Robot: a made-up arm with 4 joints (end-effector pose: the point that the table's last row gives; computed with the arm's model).
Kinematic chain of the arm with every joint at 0, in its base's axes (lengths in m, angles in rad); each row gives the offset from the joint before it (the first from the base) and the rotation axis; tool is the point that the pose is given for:
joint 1: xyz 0 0 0.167 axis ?
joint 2: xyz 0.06 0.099 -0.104 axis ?
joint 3: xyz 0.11 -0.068 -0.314 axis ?
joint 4: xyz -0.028 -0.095 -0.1 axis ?
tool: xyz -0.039 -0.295 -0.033
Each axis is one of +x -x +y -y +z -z.
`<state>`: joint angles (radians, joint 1 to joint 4).
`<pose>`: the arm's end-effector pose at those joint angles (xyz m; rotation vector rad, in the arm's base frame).
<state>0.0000 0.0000 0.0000 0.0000</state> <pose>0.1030 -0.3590 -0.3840 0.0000 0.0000 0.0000</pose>
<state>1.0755 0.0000 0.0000 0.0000</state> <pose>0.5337 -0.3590 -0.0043 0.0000 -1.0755 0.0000</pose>
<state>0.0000 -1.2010 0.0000 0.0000</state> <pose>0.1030 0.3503 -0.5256 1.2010 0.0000 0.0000</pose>
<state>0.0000 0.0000 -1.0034 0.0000</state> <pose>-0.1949 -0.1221 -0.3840 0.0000 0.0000 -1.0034</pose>
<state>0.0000 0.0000 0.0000 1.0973</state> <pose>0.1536 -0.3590 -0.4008 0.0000 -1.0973 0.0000</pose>
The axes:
joint 1: -y
joint 2: -x
joint 3: +z
joint 4: -y

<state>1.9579 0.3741 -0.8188 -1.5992</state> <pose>0.3792 -0.3083 0.1534 0.8729 -0.4880 -0.1802</pose>
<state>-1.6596 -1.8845 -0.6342 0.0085</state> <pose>-0.2805 0.6302 0.3073 1.0676 1.6315 -1.9423</pose>
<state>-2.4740 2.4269 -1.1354 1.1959</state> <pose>0.3899 -0.0364 -0.0231 0.0587 -0.5436 1.9315</pose>
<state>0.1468 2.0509 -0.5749 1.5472</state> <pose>-0.1052 -0.1199 0.6146 -2.0760 -1.5339 1.1962</pose>
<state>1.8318 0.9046 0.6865 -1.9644</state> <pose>-0.0821 -0.4337 0.5421 -0.3268 0.4296 -1.0313</pose>
